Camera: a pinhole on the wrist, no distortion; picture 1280 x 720 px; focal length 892.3 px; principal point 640.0 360.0 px. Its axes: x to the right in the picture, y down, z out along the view. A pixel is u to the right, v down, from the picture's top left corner.
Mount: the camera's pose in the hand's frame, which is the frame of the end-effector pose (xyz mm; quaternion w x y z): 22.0 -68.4 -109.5 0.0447 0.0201 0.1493 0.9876
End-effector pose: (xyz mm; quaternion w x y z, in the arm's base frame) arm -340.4 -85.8 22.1 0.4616 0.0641 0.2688 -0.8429
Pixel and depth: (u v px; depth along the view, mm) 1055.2 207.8 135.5
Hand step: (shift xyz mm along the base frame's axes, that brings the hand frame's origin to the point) 19.3 16.4 24.0
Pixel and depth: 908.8 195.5 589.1
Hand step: 306.6 -229.1 312.7
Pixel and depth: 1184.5 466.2 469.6
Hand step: 223.2 -23.8 377.0
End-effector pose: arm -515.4 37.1 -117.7 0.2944 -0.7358 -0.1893 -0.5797
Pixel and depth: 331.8 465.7 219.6
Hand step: 83.6 89.5 94.5
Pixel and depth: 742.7 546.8 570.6
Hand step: 339.1 316.3 -93.3
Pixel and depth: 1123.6 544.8 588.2
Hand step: 309.3 327.6 -345.0
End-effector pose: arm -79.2 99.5 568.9 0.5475 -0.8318 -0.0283 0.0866
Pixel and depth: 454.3 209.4 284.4
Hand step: 70.1 124.7 -118.1
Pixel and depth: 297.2 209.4 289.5
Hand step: 120.9 136.0 -122.8
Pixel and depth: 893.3 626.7 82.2
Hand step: 8.3 5.3 68.8
